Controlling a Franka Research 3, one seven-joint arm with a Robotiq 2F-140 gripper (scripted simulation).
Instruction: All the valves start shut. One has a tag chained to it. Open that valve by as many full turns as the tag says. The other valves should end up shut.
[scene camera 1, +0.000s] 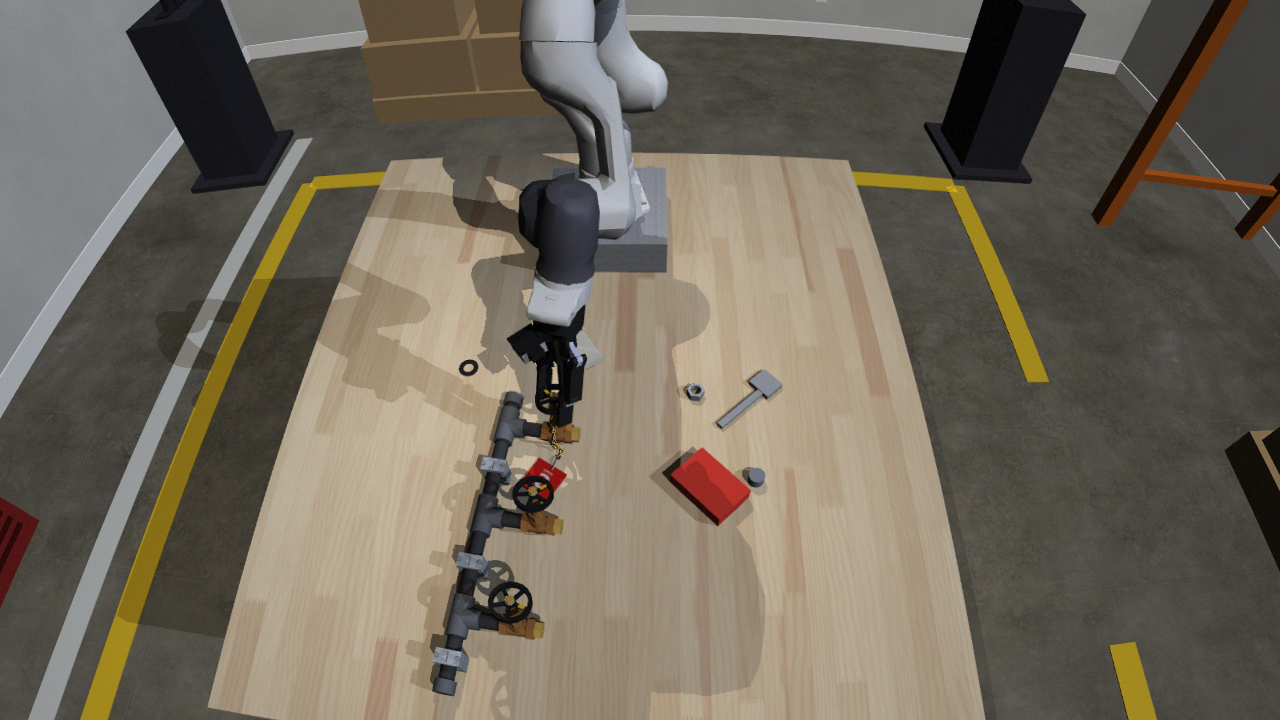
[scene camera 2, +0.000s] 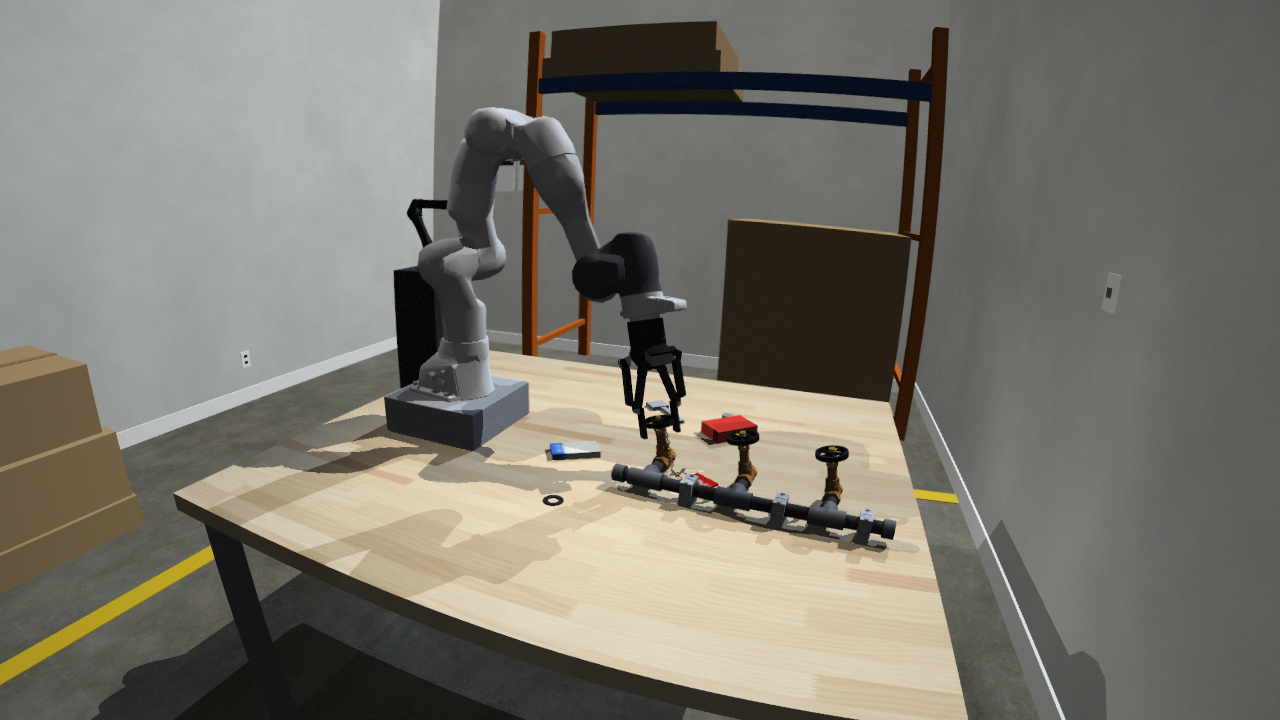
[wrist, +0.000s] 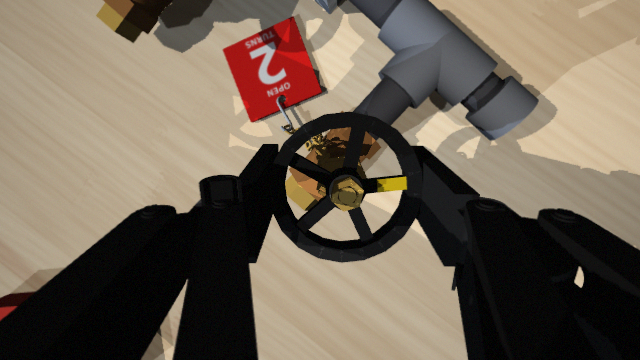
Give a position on a red block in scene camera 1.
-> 713, 489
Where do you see a red tag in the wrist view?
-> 274, 62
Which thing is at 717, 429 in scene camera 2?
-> A red block.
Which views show my gripper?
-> Scene camera 1, scene camera 2 and the wrist view: all of them.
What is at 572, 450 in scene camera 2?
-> A blue-and-white box.
